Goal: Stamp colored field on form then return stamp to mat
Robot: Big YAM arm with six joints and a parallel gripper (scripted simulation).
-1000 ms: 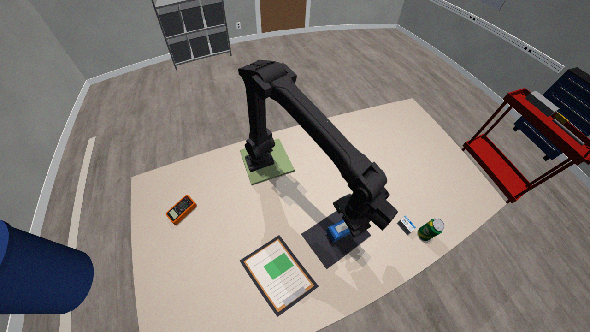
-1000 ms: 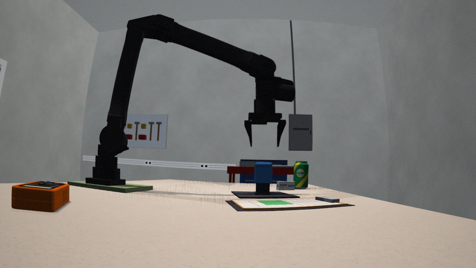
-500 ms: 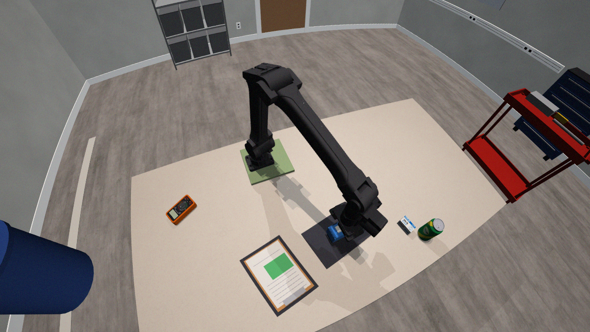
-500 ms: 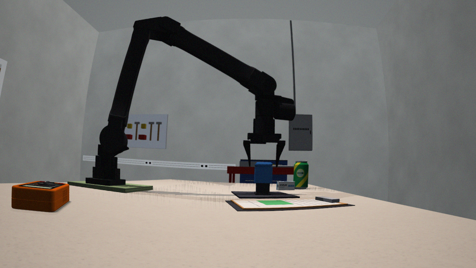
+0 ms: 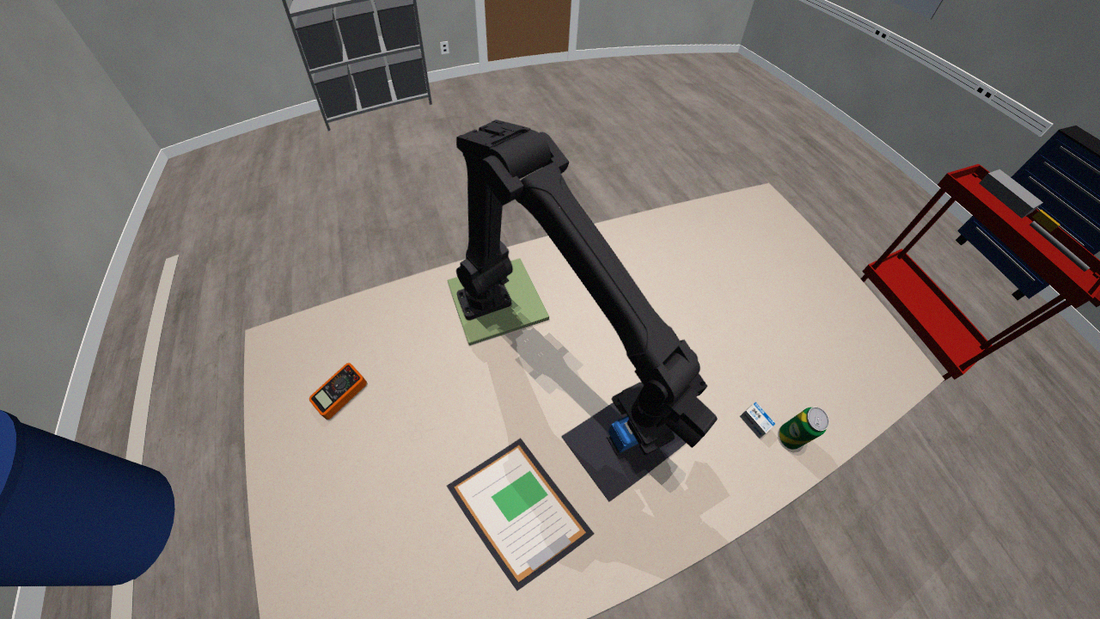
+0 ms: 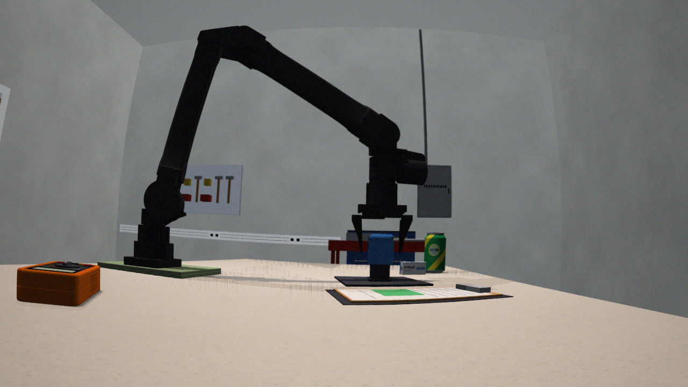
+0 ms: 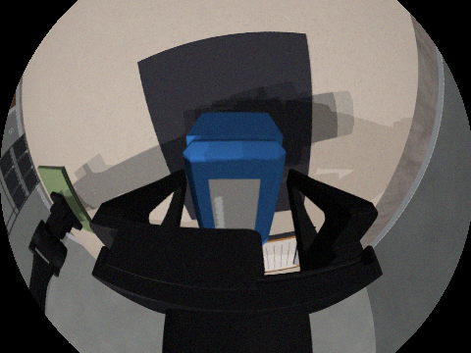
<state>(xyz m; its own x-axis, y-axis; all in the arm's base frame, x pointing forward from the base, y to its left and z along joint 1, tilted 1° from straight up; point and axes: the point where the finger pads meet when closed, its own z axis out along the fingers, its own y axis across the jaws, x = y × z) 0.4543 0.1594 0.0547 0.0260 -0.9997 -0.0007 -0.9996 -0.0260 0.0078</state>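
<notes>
The blue stamp is 20 mm below my hand. From my hand the other things lie so: dark mat: 70 mm below; then clipboard: 260 mm to the right, 70 mm below, 60 mm ahead; then stamp base: 50 mm below.
</notes>
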